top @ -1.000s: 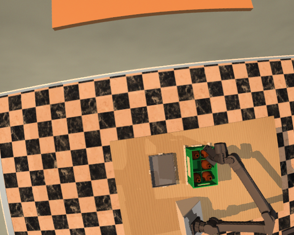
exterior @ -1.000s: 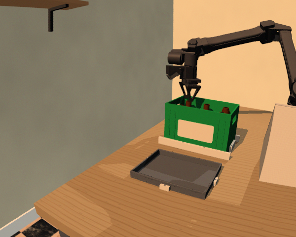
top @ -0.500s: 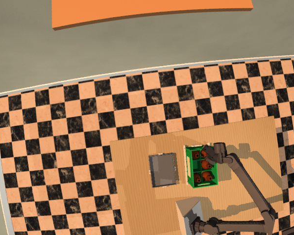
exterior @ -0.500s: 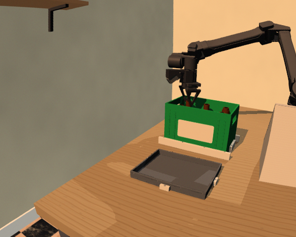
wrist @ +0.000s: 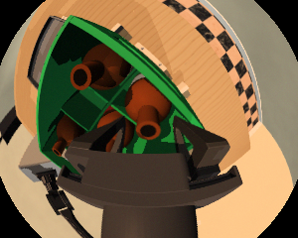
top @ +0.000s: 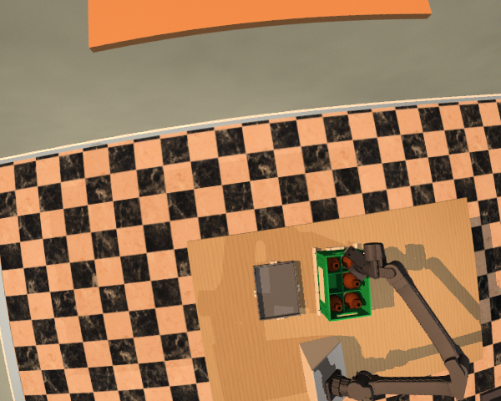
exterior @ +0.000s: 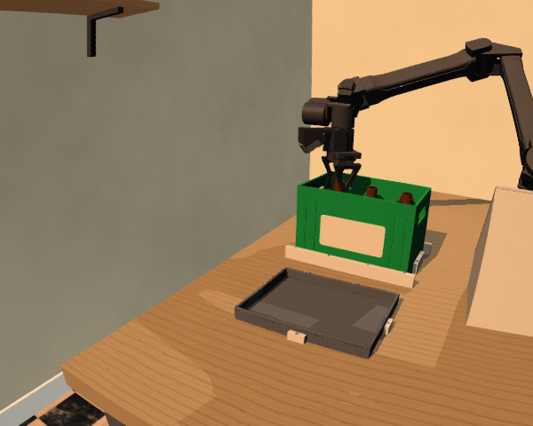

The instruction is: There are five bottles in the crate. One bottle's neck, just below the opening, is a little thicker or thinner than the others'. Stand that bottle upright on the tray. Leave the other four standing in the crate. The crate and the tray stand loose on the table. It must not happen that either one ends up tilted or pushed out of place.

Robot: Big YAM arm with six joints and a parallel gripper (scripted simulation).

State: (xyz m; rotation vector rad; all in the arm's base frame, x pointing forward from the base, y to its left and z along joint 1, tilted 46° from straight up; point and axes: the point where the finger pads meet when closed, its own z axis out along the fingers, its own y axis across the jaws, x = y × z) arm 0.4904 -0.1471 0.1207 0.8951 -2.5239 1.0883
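Right now my hand is 90 mm past the green crate, 70 mm above it and 50 mm to the right of it. The rest, counted from my hand: dark grey tray: 340 mm to the left, 140 mm below, 80 mm behind.
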